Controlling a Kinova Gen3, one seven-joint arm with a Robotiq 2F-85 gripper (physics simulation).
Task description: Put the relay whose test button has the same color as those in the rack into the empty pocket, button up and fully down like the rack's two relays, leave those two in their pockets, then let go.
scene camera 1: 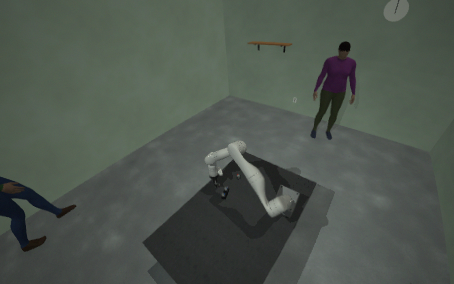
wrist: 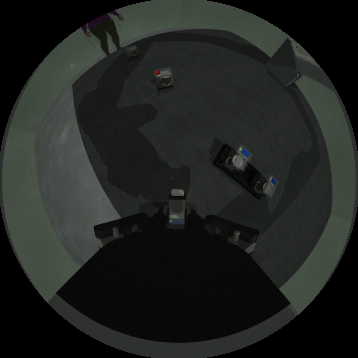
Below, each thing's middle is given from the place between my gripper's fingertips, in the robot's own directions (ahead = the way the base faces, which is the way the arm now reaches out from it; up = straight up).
My gripper is now 12 cm past the black rack (wrist: 247, 178) and 2 cm to the right of it.
